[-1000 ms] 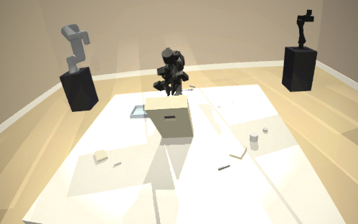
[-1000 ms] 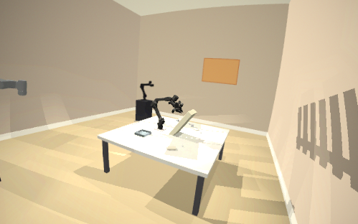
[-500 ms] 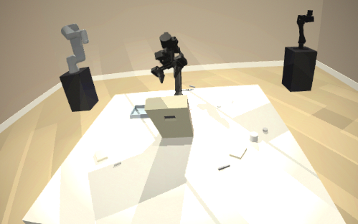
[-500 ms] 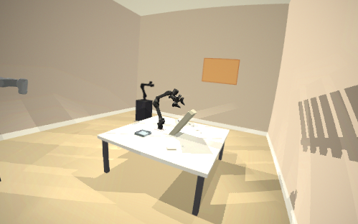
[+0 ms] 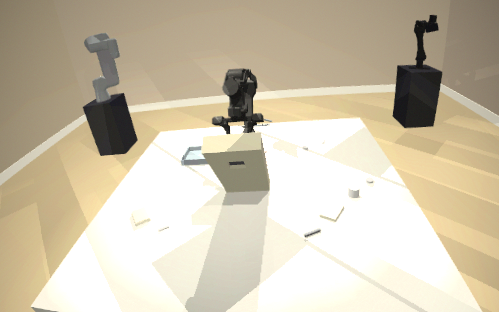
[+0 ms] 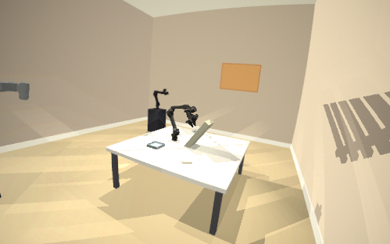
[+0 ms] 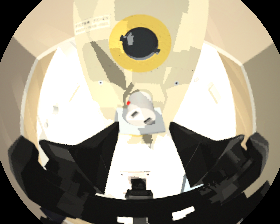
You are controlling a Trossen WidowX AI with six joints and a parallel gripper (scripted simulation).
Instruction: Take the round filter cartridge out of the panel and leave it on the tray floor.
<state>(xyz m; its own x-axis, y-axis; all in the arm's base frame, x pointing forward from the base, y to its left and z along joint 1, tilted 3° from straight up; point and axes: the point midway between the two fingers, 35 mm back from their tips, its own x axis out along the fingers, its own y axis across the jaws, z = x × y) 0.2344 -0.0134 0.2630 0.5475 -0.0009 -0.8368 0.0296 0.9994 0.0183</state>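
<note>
Now: gripper tip 20 mm short of the round filter cartridge and 40 mm above it. The rest, counted from my gripper tip: beige service panel: 70 mm ahead, 60 mm below; then blue-grey tray: 330 mm behind, 270 mm to the right, 220 mm below.
</note>
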